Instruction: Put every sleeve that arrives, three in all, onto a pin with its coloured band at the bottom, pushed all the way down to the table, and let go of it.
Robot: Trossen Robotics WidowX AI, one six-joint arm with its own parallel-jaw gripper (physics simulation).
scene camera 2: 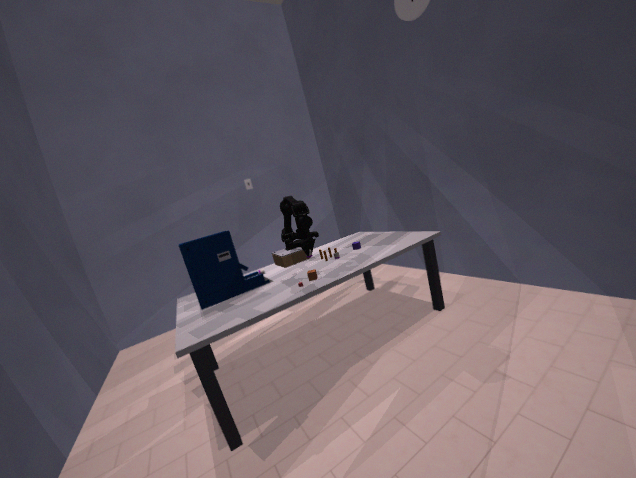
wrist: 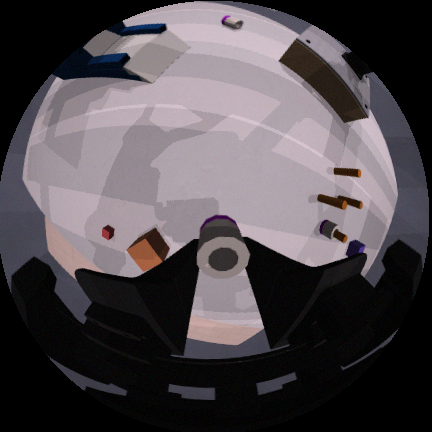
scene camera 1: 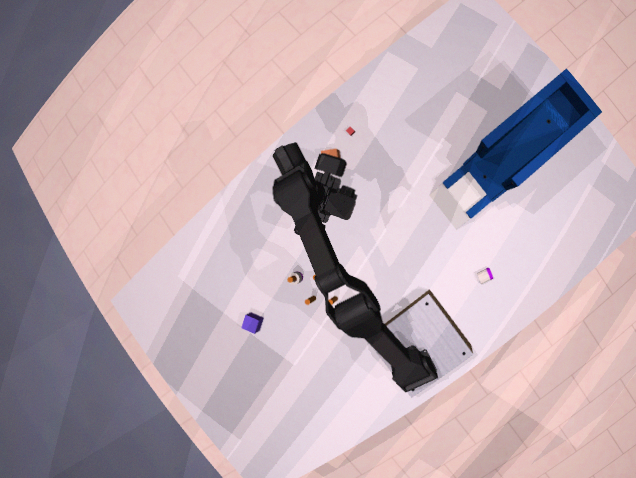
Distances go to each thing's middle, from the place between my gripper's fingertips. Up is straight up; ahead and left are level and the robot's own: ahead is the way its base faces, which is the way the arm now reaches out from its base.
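My gripper: 80 mm above the orange cube (wrist: 149, 249), 100 mm short of it, 40 mm to the left of it.
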